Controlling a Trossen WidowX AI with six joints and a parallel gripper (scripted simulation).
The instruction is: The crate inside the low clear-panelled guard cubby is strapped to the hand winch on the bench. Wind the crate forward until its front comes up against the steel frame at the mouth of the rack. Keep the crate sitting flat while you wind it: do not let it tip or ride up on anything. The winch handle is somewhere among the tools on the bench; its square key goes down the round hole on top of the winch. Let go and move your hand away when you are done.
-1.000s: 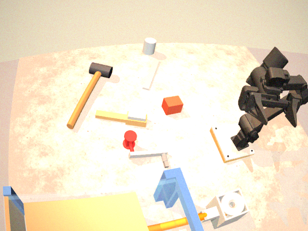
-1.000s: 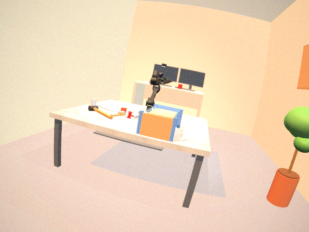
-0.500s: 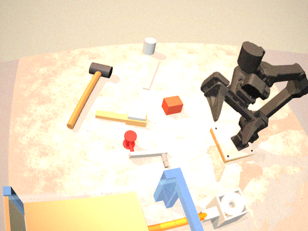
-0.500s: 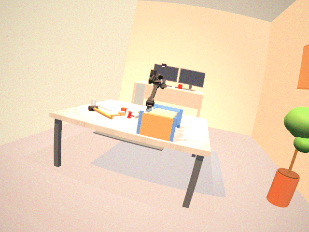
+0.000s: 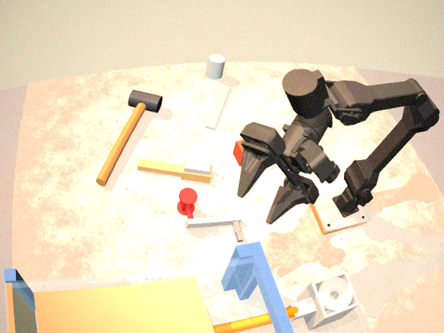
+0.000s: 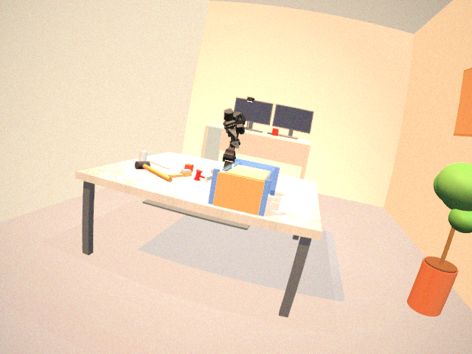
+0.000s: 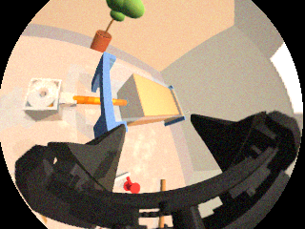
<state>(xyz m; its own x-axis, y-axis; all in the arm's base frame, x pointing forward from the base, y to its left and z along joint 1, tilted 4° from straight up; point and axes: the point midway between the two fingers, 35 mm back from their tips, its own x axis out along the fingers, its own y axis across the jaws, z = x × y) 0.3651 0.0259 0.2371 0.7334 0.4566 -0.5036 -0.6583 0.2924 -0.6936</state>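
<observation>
Right now my gripper tip is 2 cm past the crank handle, 14 cm to the left of it and 24 cm above it. From my gripper tip the other things lie so: yellow hand tool 2 cm behind, 30 cm to the right, 24 cm below; hand winch 17 cm behind, 16 cm to the left, 22 cm below; red knob 1 cm ahead, 18 cm to the right, 23 cm below.
</observation>
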